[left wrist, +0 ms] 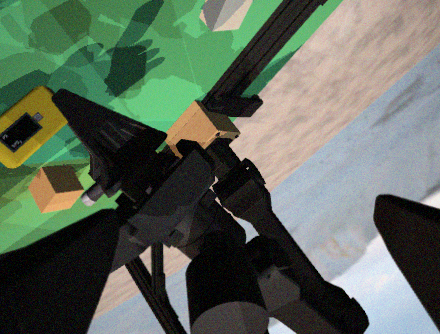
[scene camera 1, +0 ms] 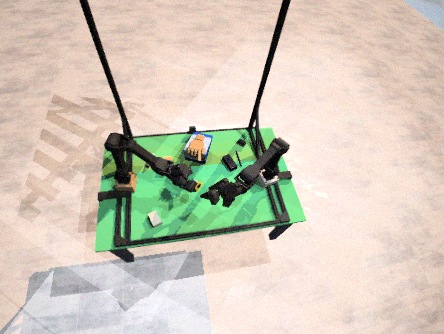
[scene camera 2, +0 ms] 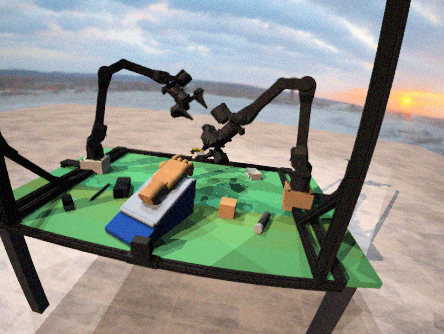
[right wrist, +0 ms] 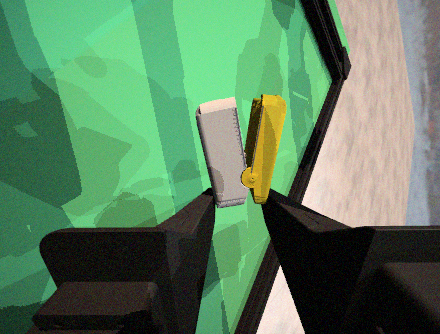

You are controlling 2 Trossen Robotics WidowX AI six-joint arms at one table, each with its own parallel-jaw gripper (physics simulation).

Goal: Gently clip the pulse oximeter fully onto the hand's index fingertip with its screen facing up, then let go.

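Frame: origin at the left arm's base, x ahead, y left, z up, level; metres.
Seen in the pictures: left gripper, fingertip midpoint: (left wrist: 246, 214) (scene camera 1: 204, 192) (scene camera 2: 200, 114); right gripper, fingertip midpoint: (left wrist: 55, 94) (scene camera 1: 194, 190) (scene camera 2: 202, 155) (right wrist: 237, 193); left arm's base, origin of the base link: (scene camera 1: 268, 175) (scene camera 2: 95, 157); right arm's base, origin of the base link: (left wrist: 213, 149) (scene camera 1: 124, 179) (scene camera 2: 299, 188).
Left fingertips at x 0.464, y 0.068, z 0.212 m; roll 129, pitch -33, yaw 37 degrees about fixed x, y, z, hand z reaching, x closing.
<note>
Pixels of each thing's top centre, then the offset from my left fingertips to it.
- pulse oximeter, middle of its top: (right wrist: 285, 146) (left wrist: 48, 160) (scene camera 2: 198, 146) (scene camera 1: 196, 183) dx +0.000, dy -0.122, dz -0.120 m
- orange cube, middle of its top: (left wrist: 63, 201) (scene camera 2: 228, 201) dx +0.100, dy -0.392, dz -0.221 m
- dark cylinder, middle of its top: (left wrist: 107, 190) (scene camera 2: 263, 218) dx +0.206, dy -0.452, dz -0.244 m
- pale box, middle of its top: (left wrist: 238, 3) (scene camera 2: 253, 170) (scene camera 1: 154, 218) dx +0.272, dy -0.051, dz -0.241 m
- black box, middle of its top: (scene camera 2: 122, 182) (scene camera 1: 230, 161) dx -0.282, dy -0.260, dz -0.236 m
- pen, middle of its top: (scene camera 2: 99, 190) dx -0.362, dy -0.287, dz -0.262 m
- small black block, middle of its top: (scene camera 2: 66, 197) dx -0.432, dy -0.388, dz -0.239 m
The pulse oximeter (scene camera 1: 198, 186) (scene camera 2: 197, 152) (left wrist: 31, 125) (right wrist: 223, 150) has a yellow half with a dark screen and a pale grey half. My right gripper (right wrist: 237, 193) is shut on its hinge end, and its two halves stand apart in a narrow V. In scene camera 2 the yellow half is uppermost. It is held off the table, apart from the hand. The tan hand (scene camera 1: 199, 143) (scene camera 2: 165, 180) lies on a white-and-blue sloped stand (scene camera 2: 118, 230), its index finger pointing toward the table's middle. My left gripper (scene camera 2: 198, 112) is open and empty, high above the table.
An orange cube (scene camera 2: 227, 208) (left wrist: 52, 190) and a dark cylinder (scene camera 2: 263, 221) lie near the stand. A pale box (scene camera 1: 155, 218) (scene camera 2: 253, 173) lies farther off. A black box (scene camera 1: 229, 162) (scene camera 2: 121, 187), a pen (scene camera 2: 100, 192) and a small black block (scene camera 2: 68, 202) lie on the stand's other side.
</note>
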